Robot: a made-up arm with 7 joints.
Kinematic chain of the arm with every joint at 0, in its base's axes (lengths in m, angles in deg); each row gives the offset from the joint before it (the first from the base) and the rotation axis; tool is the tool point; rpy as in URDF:
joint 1: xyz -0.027 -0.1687 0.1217 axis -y
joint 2: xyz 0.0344 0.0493 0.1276 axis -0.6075 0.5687 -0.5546
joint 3: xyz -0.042 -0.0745 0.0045 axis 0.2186 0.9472 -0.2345
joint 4: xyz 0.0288 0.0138 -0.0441 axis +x
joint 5: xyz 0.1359 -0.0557 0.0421 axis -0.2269 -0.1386 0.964
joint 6: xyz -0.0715 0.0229 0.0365 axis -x
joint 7: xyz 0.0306 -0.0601 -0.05 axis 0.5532 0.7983 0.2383
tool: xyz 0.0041 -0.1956 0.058 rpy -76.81 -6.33 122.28
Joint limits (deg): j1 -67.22..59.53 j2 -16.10..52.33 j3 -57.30..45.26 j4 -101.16..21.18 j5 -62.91..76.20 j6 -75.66..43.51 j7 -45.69..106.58
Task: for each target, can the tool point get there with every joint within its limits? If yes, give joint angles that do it. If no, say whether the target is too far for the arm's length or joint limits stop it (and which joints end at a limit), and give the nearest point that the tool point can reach.
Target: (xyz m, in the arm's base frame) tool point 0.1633 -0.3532 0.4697
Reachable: yes | joints 15.07 -4.31 -2.85 -47.22 29.96 2.51 57.17
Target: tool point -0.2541 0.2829 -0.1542
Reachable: no: joint limits stop it (at a limit: joint 1, joint 2, joint 3, joint 4, joint 6) | nearest point -0.2326 0.0791 0.0901 | short by 0.319 m
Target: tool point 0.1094 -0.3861 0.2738
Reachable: yes | joints -44.52 -8.73 1.69 1.21 -42.41 12.32 -16.83
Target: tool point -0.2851 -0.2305 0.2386
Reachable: yes | joints 49.38 5.41 -43.92 -77.59 -21.79 -38.77 -24.36
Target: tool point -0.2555 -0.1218 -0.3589
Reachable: no: joint limits stop it (at a limit: joint 1, joint 2, joint 4, joint 5) | nearest point -0.1426 -0.2013 -0.1789 | short by 0.227 m
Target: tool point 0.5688 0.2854 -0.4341
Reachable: no: too far | nearest point 0.3294 0.0662 -0.1058 | short by 0.462 m
